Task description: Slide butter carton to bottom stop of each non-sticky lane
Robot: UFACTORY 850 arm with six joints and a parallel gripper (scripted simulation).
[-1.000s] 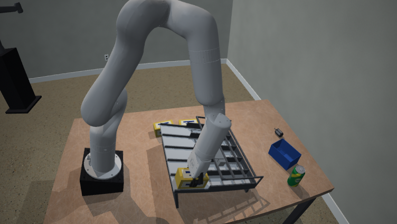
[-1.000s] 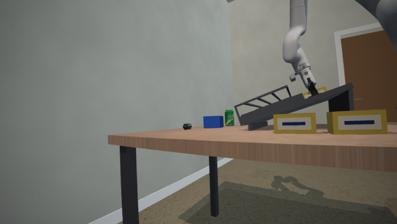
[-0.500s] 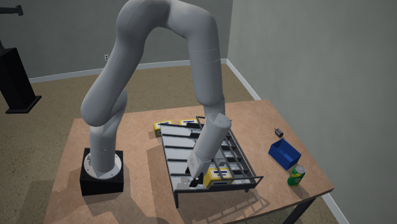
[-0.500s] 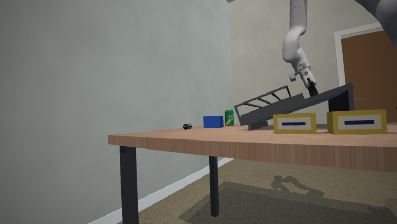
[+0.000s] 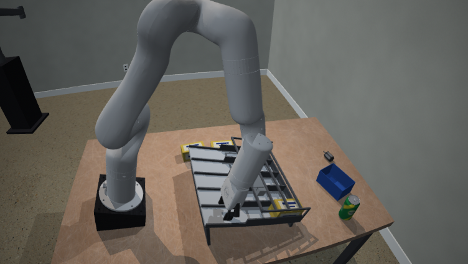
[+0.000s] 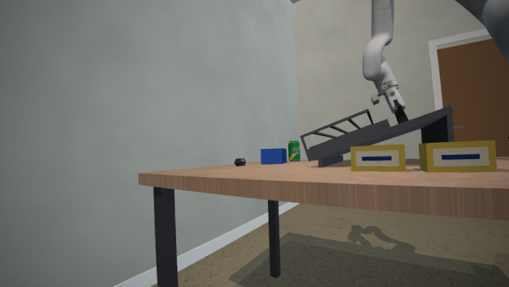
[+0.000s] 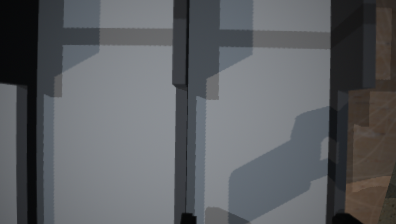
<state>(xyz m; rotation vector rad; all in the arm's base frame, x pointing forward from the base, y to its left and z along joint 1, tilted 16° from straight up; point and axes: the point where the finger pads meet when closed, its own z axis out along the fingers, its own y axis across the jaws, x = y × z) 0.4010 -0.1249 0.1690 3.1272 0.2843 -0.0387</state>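
Now: hand 2 cm past the dark divider, 4 cm to the right of it and 4 cm above it. Round my hand: small black object: 60 cm ahead, 42 cm to the left, 15 cm below.
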